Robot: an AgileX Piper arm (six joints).
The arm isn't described. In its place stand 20 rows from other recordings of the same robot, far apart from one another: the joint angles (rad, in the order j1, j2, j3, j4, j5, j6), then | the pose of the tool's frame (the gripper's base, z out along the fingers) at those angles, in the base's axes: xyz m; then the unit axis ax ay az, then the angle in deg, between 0 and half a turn.
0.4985, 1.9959, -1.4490, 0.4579, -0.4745, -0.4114 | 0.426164 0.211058 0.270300 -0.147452 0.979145 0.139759 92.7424
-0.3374, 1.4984, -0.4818, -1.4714, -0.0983, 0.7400 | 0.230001 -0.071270 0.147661 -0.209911 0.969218 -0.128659 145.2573
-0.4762, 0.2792, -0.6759, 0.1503, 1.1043, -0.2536 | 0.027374 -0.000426 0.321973 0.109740 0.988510 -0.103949 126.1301
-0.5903, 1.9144, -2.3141, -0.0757, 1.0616, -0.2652 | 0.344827 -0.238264 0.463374 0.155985 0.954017 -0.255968 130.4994
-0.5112, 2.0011, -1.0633, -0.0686, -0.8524, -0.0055 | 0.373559 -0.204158 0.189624 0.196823 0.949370 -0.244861 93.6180
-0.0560, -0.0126, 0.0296, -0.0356, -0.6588, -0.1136 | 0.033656 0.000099 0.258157 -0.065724 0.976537 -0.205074 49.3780
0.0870, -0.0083, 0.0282, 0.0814, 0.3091, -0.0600 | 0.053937 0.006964 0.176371 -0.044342 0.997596 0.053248 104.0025
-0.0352, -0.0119, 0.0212, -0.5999, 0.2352, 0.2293 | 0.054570 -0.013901 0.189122 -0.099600 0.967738 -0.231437 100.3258
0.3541, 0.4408, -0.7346, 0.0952, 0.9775, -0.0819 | 0.054561 0.027816 0.341263 -0.209071 0.970005 0.124015 125.6338
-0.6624, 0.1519, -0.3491, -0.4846, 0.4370, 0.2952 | 0.028313 -0.044836 0.285785 0.309408 0.859854 -0.406100 108.8748
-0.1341, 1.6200, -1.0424, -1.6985, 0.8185, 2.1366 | 0.330961 -0.111147 0.282635 0.494422 0.812133 -0.309818 111.8044
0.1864, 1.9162, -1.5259, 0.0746, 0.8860, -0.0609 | 0.403681 0.081476 0.237523 -0.105327 0.993398 0.045459 158.4294
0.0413, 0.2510, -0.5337, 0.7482, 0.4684, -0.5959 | 0.047277 0.029927 0.342979 -0.127583 0.967504 0.218307 92.0203
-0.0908, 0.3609, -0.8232, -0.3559, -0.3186, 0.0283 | 0.012378 0.008846 0.476474 -0.227563 0.875762 -0.425743 46.3529
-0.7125, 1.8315, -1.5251, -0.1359, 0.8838, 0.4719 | 0.297073 -0.269233 0.272249 0.530337 0.842930 -0.090623 154.3186
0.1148, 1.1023, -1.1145, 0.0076, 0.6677, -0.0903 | 0.229396 0.026882 0.390195 -0.100679 0.994861 0.010699 122.5717
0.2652, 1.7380, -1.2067, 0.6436, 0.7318, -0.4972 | 0.338994 0.129881 0.234144 -0.174444 0.956062 0.235616 155.2656
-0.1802, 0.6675, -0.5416, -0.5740, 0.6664, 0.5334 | 0.115708 -0.052127 0.290440 0.204498 0.958676 -0.197792 127.7476
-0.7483, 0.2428, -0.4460, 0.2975, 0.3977, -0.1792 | 0.050381 -0.032677 0.312980 0.352134 0.906871 -0.231488 98.7748
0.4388, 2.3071, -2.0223, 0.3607, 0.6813, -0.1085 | 0.468688 0.242306 0.212188 -0.168775 0.961581 0.216510 144.6265
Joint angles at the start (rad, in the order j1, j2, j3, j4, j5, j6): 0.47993, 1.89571, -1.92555, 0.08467, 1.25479, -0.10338
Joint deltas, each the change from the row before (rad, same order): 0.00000, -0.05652, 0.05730, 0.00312, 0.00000, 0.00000; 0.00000, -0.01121, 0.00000, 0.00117, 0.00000, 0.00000; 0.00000, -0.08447, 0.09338, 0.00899, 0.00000, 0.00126; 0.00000, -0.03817, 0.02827, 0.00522, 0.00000, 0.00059; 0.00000, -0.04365, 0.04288, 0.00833, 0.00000, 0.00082; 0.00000, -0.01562, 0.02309, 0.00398, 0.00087, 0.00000; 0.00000, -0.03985, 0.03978, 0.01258, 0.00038, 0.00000; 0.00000, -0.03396, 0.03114, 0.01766, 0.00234, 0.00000; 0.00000, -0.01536, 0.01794, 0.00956, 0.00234, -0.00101; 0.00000, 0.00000, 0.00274, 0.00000, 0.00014, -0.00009
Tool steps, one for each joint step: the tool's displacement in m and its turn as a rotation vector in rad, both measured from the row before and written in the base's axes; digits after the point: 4 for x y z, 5 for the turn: -0.0131, -0.0065, 0.0066, 0.00239, 0.00212, 0.00036; -0.0024, -0.0011, 0.0044, 0.00621, -0.00941, 0.00014; -0.0206, -0.0099, 0.0058, 0.00422, 0.01237, -0.00003; -0.0092, -0.0043, 0.0060, 0.00936, -0.00622, 0.00011; -0.0110, -0.0049, 0.0034, 0.00796, 0.00337, 0.00033; -0.0043, -0.0018, -0.0012, -0.00036, 0.00921, 0.00060; -0.0104, -0.0042, 0.0023, 0.01093, 0.00604, 0.00157; -0.0093, -0.0031, 0.0024, 0.01574, 0.00763, 0.00249; -0.0045, -0.0014, -0.0001, 0.00581, 0.00838, 0.00243; -0.0001, 0.0000, -0.0008, -0.00136, 0.00252, 0.00010
